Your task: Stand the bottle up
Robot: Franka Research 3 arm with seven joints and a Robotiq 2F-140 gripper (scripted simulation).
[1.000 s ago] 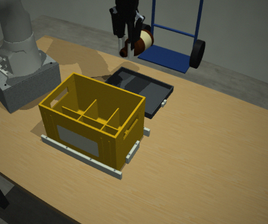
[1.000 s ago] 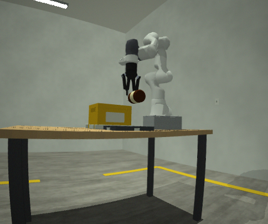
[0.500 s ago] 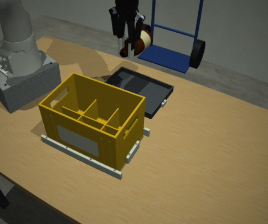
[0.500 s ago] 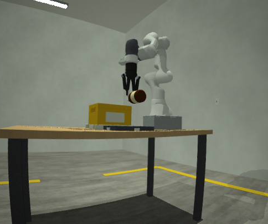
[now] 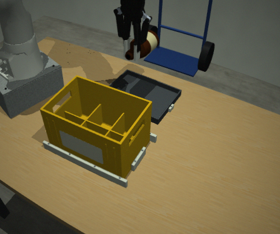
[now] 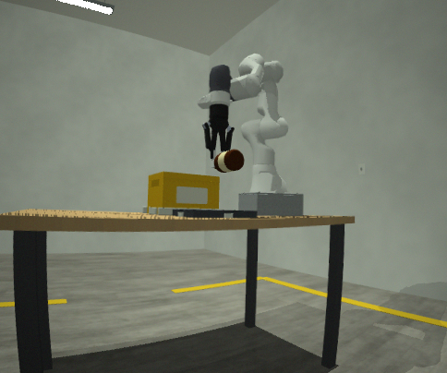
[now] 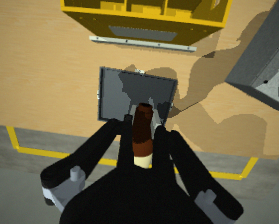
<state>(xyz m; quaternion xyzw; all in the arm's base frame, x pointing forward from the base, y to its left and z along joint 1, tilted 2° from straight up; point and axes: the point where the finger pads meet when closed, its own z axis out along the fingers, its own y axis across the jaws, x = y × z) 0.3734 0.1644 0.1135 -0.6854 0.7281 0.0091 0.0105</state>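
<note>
The bottle lies 50 mm to the left of my hand and 20 mm below it. The rest, counted from my hand: yellow crate 30 mm ahead, 250 mm to the right, 130 mm below; tray 30 mm ahead, 20 mm to the left, 210 mm below.
</note>
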